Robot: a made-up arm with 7 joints.
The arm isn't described. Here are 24 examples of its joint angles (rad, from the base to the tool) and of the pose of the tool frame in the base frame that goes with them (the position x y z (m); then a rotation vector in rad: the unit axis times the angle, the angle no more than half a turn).
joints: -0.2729 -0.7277 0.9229 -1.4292 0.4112 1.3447 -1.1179
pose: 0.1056 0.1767 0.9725 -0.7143 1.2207 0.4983
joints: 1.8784 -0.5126 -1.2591 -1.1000 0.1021 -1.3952 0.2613
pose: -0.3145 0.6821 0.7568 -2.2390 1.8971 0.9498
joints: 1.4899 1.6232 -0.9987 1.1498 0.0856 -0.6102 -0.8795
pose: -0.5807 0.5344 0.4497 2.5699 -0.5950 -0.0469
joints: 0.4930 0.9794 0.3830 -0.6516 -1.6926 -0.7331 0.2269
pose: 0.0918 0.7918 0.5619 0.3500 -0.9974 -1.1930
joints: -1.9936 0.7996 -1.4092 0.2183 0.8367 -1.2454 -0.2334
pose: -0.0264 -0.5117 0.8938 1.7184 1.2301 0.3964
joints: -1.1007 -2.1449 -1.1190 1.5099 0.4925 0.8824 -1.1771
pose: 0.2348 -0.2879 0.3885 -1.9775 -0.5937 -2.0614
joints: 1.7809 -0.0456 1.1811 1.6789 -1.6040 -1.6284 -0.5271
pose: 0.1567 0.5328 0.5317 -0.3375 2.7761 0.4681
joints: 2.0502 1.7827 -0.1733 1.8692 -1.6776 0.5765 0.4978
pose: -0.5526 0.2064 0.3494 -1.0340 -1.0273 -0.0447
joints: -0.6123 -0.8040 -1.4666 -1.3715 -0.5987 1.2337 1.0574
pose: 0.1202 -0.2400 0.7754 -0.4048 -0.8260 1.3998
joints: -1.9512 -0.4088 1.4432 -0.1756 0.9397 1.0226 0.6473
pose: -0.2626 -0.2402 0.8552 -2.3737 -0.2479 1.1769
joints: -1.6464 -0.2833 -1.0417 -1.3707 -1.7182 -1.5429 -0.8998
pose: 0.2908 -0.0729 0.8482 -0.4119 1.1894 -2.3579
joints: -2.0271 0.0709 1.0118 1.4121 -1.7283 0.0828 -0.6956
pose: -0.0536 -0.3899 0.4782 1.5514 0.4062 1.7578
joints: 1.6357 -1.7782 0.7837 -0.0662 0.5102 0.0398 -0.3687
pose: -0.0445 0.2439 0.7886 -1.0593 0.2794 2.0384
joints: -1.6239 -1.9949 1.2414 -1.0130 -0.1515 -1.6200 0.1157
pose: -0.0571 -0.1012 0.3156 0.5827 -1.9026 0.3414
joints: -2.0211 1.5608 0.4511 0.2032 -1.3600 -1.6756 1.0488
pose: 0.2625 -0.3272 0.5079 0.5545 -1.3064 2.5687
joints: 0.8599 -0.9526 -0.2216 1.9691 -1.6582 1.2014 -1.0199
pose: -0.0064 0.2464 0.4297 -0.2819 -0.9095 0.3995
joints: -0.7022 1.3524 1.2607 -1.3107 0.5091 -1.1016 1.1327
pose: 0.2839 0.2762 1.0205 0.8480 0.4992 -1.1535
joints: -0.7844 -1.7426 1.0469 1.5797 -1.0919 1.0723 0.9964
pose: 0.0548 -0.0357 0.5374 2.3224 -0.5903 0.3760
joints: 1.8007 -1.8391 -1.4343 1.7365 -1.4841 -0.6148 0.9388
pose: 0.1879 0.6688 0.5351 0.1163 0.2072 -2.4133
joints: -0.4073 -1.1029 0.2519 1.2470 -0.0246 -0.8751 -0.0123
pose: 0.0814 0.2543 0.4294 -1.1661 -0.4048 -0.8600
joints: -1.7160 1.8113 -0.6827 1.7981 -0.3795 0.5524 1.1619
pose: 0.1417 -0.4219 0.6383 0.2545 -0.9494 1.4047
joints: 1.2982 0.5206 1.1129 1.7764 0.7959 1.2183 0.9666
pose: -0.1644 0.6086 0.7267 1.9791 -1.0697 -1.4373
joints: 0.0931 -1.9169 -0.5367 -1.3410 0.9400 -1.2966 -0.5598
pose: 0.5795 0.0905 0.8830 -0.1451 0.5295 2.8142
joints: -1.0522 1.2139 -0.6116 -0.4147 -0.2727 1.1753 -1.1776
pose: 0.3696 -0.2340 0.6778 -1.2938 -1.9833 0.6210
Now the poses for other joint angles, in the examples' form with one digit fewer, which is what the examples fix.
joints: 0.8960 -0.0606 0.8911 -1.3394 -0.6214 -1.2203 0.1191
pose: -0.269 0.200 0.770 0.646 0.183 0.587
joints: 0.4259 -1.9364 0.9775 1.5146 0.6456 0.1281 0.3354
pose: 0.120 0.527 0.813 0.035 0.721 -0.623
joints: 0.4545 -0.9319 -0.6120 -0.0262 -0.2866 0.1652 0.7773
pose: 0.185 0.469 0.859 -0.667 1.492 -0.631
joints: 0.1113 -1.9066 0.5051 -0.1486 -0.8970 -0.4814 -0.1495
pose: 0.013 -0.027 0.688 0.805 0.185 0.674
